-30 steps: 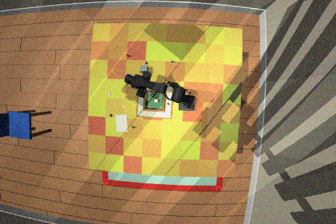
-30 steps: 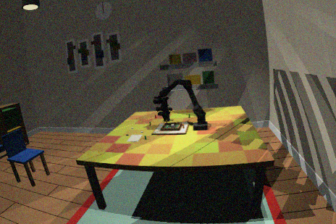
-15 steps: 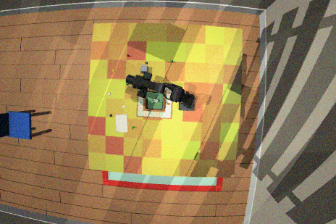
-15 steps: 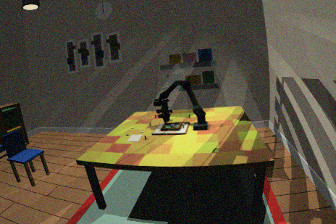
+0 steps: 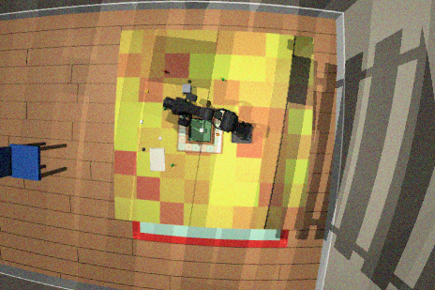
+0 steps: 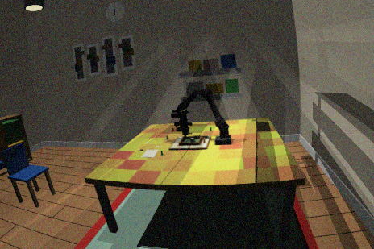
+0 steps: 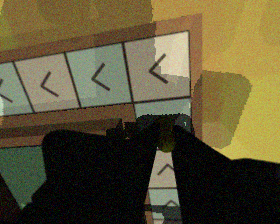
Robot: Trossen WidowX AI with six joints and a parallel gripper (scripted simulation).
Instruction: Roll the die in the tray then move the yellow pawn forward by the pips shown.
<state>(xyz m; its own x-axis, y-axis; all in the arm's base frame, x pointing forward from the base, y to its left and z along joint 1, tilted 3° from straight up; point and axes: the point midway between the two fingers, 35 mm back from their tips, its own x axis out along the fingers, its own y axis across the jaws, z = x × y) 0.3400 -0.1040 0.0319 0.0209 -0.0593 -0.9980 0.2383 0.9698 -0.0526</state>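
My gripper tip is 8 cm past the white die and 11 cm to the right of it. Also, from my gripper tip: grey block (3 cm ahead, 13 cm to the right); then green tray (7 cm behind, 11 cm to the left, 2 cm below); then yellow pawn (1 cm above).
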